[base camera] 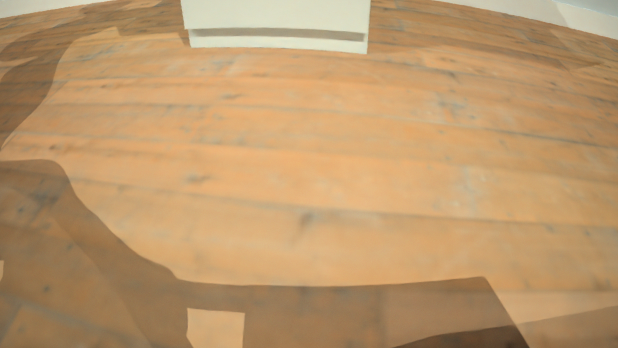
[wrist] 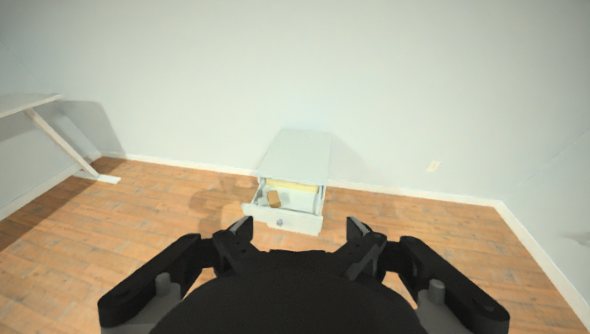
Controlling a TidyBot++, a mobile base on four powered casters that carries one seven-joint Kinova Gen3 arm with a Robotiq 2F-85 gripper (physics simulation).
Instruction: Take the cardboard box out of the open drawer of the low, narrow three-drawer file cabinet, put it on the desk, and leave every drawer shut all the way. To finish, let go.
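The low white file cabinet [base camera: 277, 15] [wrist: 300, 152] stands against the wall ahead; its lower front shows at the top of the base camera view. In the wrist view one drawer [wrist: 304, 224] is pulled out, with a round knob on its front. The small brown cardboard box [wrist: 273, 199] lies inside that drawer, toward its left side. My gripper [wrist: 299, 226] is open, with nothing between its fingers, and is well short of the cabinet. Part of the white desk [wrist: 27, 101] shows at the left edge of the wrist view.
A slanted desk leg [wrist: 60, 140] ends in a foot [wrist: 107, 178] on the wooden floor [base camera: 320, 165] [wrist: 165, 200], left of the cabinet. A yellowish strip [wrist: 292, 185] lies at the back of the open drawer. A wall outlet [wrist: 433, 166] is right of the cabinet. Shadows cross the floor.
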